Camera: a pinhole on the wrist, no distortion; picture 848 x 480 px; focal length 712.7 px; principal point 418.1 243.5 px. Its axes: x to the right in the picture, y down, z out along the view. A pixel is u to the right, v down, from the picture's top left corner.
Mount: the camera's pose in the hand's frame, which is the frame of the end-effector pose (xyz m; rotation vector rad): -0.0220 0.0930 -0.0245 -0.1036 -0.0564 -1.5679
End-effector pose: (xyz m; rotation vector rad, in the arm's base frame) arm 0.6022 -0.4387 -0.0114 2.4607 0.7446 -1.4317
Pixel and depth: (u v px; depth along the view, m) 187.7 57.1 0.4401
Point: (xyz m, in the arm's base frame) 0.3920 -0.8817 -0.1327
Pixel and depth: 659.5 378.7 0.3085
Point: 0.4113 -0.5603 -0.2013
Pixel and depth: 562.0 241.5 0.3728
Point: 0.3589 -0.6351 -0.1868
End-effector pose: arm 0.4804 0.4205 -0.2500 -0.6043 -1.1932 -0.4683
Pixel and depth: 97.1 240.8 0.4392
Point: 0.4084 0.9304 -0.2264
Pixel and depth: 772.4 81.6 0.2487
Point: 0.2868 0.5743 -0.2582
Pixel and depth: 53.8 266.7 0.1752
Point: 0.5029 0.6637 -0.2634
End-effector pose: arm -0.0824 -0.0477 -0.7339 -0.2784 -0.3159 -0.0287
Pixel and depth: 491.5 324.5 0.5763
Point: -0.1852 0.1940 -0.2352
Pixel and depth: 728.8 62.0 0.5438
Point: -0.3898 0.0155 -0.2583
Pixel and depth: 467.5 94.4 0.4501
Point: -0.3021 0.1722 -0.4028
